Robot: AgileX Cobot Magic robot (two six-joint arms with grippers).
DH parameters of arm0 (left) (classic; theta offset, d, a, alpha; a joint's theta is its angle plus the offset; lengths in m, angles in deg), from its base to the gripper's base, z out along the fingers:
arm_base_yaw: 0 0.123 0 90
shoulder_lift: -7.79 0 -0.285 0
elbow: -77.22 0 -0.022 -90
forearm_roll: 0 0.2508 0 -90
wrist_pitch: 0 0 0.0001 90
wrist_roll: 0 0.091 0 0
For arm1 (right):
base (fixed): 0 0 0 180
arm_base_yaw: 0 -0.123 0 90
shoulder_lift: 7.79 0 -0.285 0
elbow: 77.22 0 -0.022 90
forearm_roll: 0 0.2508 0 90
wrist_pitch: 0 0 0.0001 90
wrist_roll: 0 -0.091 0 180
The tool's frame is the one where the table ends.
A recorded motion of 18 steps. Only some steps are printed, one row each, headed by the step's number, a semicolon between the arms.
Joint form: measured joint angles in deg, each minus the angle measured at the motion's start. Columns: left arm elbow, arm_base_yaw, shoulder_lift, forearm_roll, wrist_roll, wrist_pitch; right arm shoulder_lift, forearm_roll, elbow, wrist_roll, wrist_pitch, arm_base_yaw.
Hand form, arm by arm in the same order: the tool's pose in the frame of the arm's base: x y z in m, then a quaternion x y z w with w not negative. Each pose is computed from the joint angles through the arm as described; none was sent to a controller.
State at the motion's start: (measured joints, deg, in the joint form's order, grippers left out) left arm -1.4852 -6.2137 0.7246 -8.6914 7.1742 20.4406; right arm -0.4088 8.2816 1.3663 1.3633 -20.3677 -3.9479
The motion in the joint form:
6: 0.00 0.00 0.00 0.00 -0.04 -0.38; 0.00 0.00 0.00 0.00 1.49 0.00
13: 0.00 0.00 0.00 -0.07 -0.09 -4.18; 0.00 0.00 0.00 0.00 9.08 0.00
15: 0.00 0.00 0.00 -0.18 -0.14 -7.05; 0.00 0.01 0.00 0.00 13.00 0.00
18: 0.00 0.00 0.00 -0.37 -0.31 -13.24; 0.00 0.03 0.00 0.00 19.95 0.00
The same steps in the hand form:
6: 0.0523 -0.0105 0.1739 0.05162 0.79484 -0.05882 0.60175; 0.0535 0.0080 0.1761 0.00323 0.79146 0.07388 0.60673
13: 0.0539 -0.0098 0.1797 0.04649 0.77488 -0.05799 0.62773; 0.0559 0.0064 0.1878 0.00907 0.74970 0.07226 0.65776
15: 0.0548 -0.0092 0.1842 0.04220 0.75924 -0.05779 0.64687; 0.0566 0.0056 0.1939 0.01213 0.72682 0.07137 0.68300
18: 0.0560 -0.0079 0.1938 0.03264 0.72393 -0.05724 0.68672; 0.0567 0.0040 0.2048 0.01753 0.68420 0.06958 0.72576

